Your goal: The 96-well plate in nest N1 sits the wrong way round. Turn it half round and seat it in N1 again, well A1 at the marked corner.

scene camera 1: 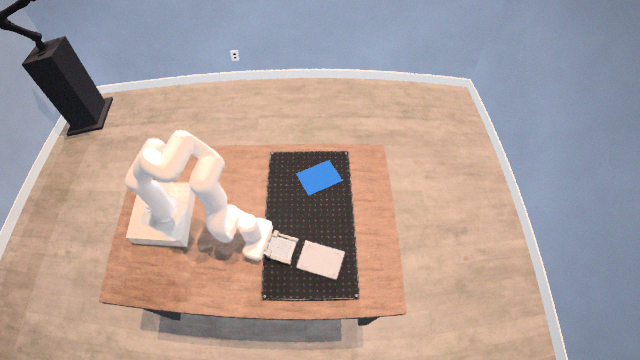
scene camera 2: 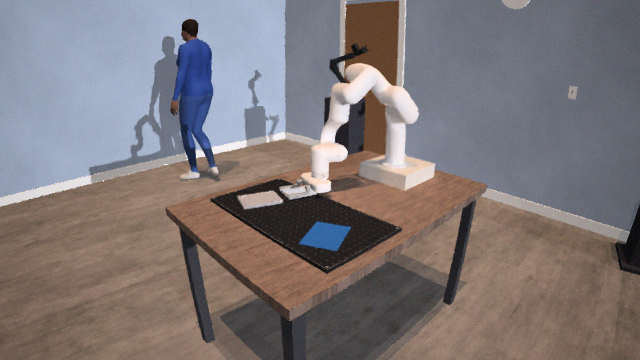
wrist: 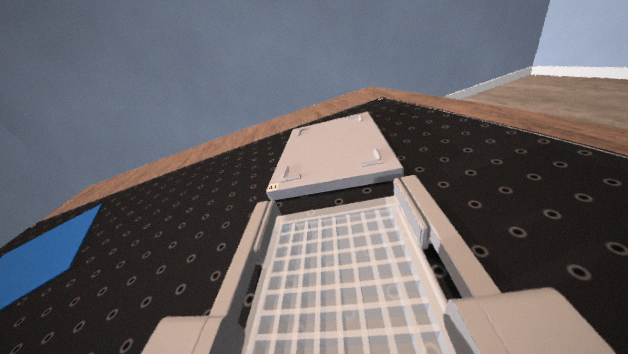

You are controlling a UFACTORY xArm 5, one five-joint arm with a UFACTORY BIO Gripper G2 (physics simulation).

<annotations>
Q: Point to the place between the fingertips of the gripper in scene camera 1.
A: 294, 251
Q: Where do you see a nest N1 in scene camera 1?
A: At 321, 260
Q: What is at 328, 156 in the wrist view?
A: A nest N1.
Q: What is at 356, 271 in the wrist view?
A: A 96-well plate.
</annotations>
